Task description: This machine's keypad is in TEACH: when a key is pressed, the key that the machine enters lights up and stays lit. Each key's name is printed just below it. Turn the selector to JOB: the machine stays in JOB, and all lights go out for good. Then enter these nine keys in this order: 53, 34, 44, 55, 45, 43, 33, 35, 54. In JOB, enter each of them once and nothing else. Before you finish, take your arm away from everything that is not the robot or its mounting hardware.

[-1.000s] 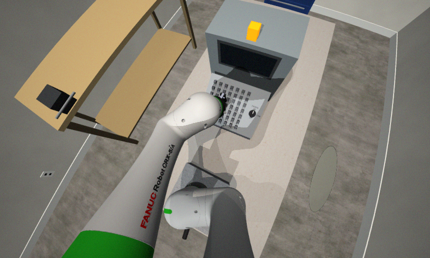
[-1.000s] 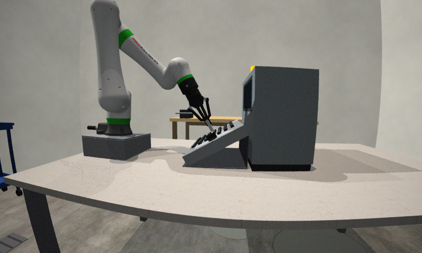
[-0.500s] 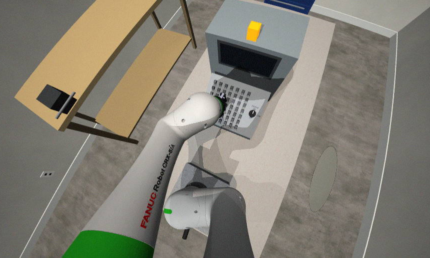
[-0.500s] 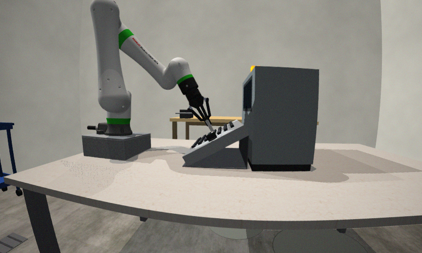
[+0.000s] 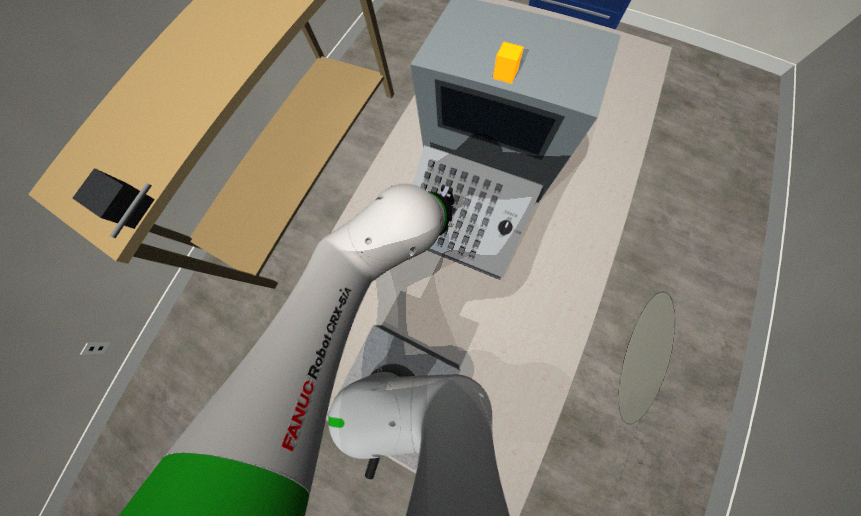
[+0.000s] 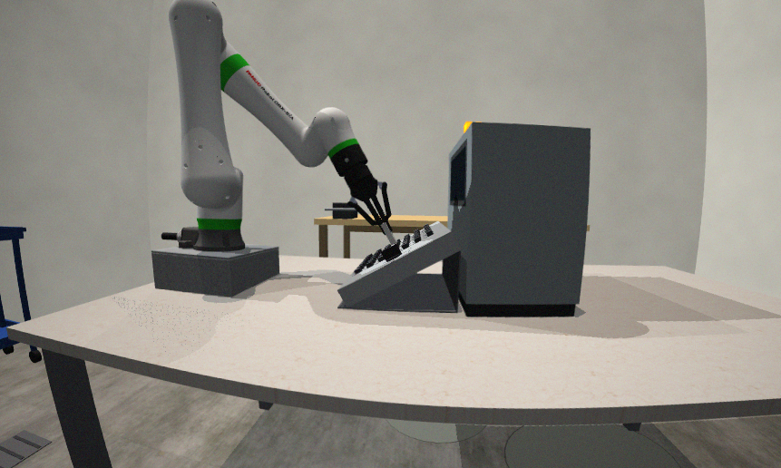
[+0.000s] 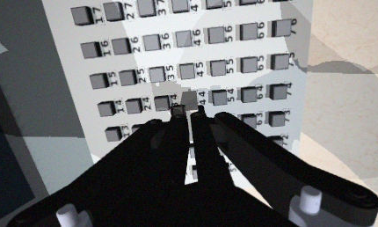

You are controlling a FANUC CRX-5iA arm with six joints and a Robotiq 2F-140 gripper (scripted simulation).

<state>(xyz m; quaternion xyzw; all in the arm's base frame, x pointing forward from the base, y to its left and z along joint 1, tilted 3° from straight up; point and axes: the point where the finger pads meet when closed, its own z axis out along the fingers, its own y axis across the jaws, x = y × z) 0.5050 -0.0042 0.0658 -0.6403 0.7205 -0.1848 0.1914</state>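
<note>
Now: the black selector knob 10 mm ahead of my hand, 160 mm to the right of it and 20 mm below it. The rest, counted from my hand: sloped keypad 40 mm ahead, 50 mm to the right, 70 mm below.
</note>
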